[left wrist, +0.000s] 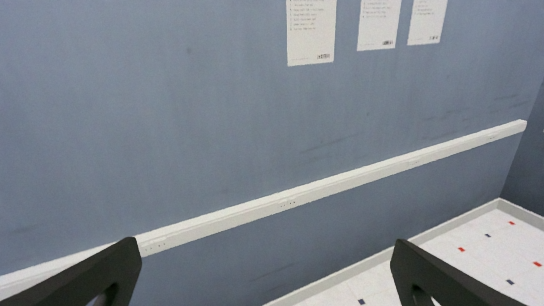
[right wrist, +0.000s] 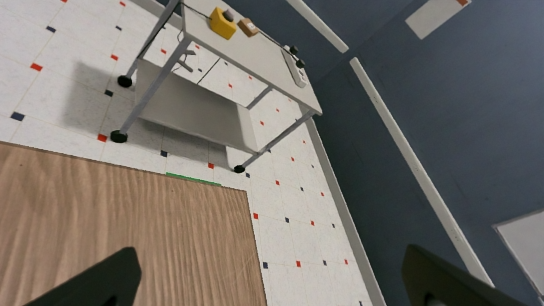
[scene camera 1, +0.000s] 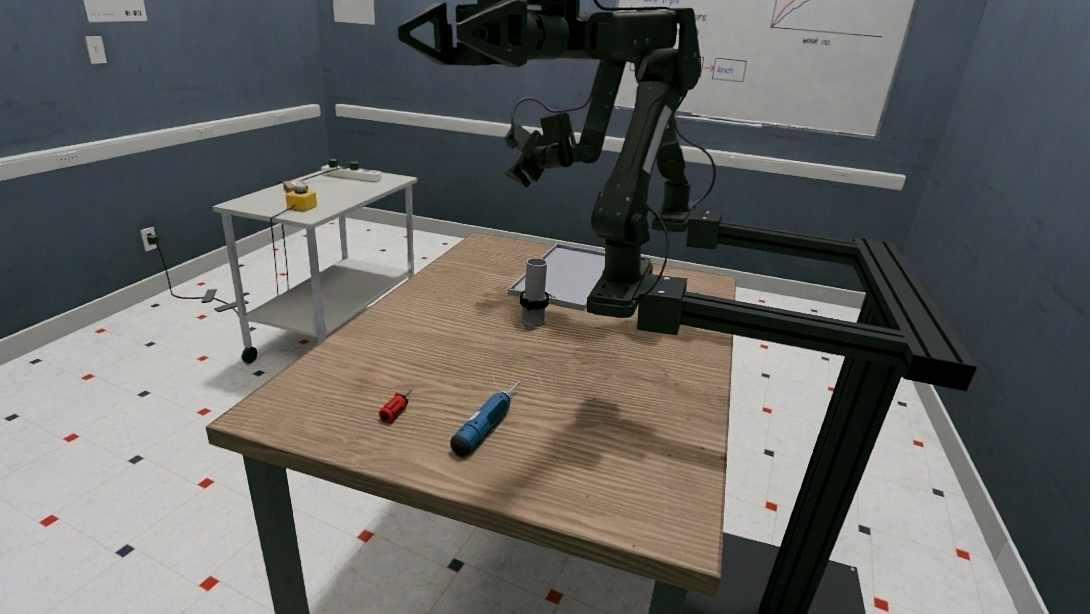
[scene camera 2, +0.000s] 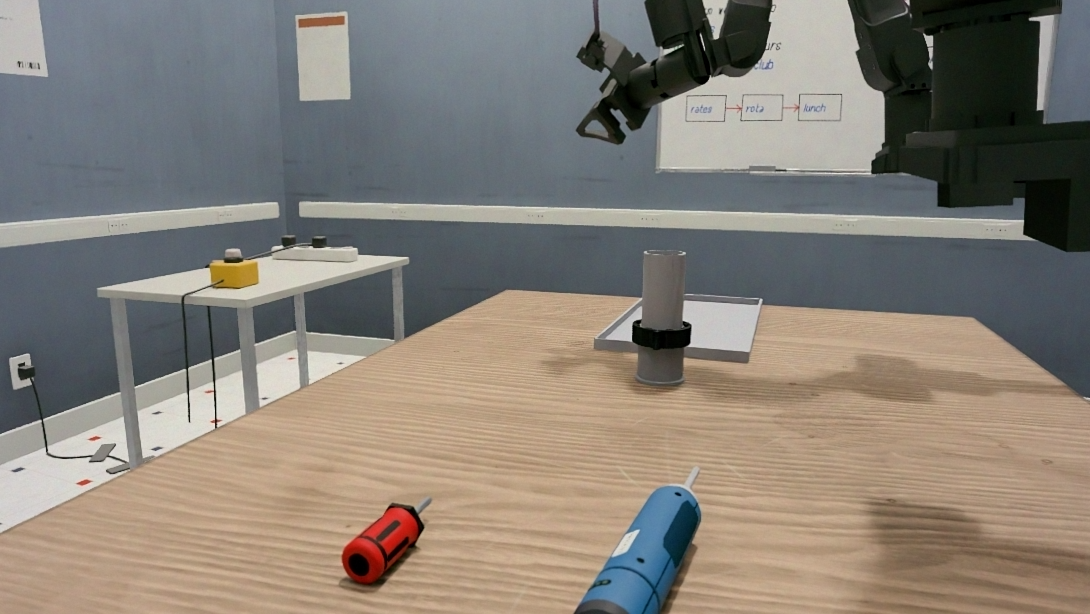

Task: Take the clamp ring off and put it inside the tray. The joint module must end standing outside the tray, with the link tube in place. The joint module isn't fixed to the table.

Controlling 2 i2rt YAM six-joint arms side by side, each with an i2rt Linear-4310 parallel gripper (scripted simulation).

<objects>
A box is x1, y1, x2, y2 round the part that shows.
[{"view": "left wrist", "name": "left gripper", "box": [0, 237, 528, 305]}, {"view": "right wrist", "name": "right gripper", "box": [23, 244, 527, 305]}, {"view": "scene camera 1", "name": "left gripper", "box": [397, 0, 542, 67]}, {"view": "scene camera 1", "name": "right gripper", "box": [505, 125, 551, 187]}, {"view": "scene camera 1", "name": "grey link tube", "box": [523, 258, 546, 300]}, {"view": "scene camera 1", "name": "grey tray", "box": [508, 243, 604, 309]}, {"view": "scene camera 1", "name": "blue power screwdriver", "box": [450, 381, 519, 454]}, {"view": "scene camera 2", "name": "right gripper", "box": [575, 30, 675, 144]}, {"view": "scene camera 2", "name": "grey link tube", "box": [639, 250, 685, 330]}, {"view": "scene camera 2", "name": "grey tray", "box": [594, 294, 761, 362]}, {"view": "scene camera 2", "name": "grey joint module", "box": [635, 345, 684, 386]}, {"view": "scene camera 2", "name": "red screwdriver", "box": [342, 497, 432, 583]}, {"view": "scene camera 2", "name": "dark clamp ring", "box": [632, 319, 691, 349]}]
</objects>
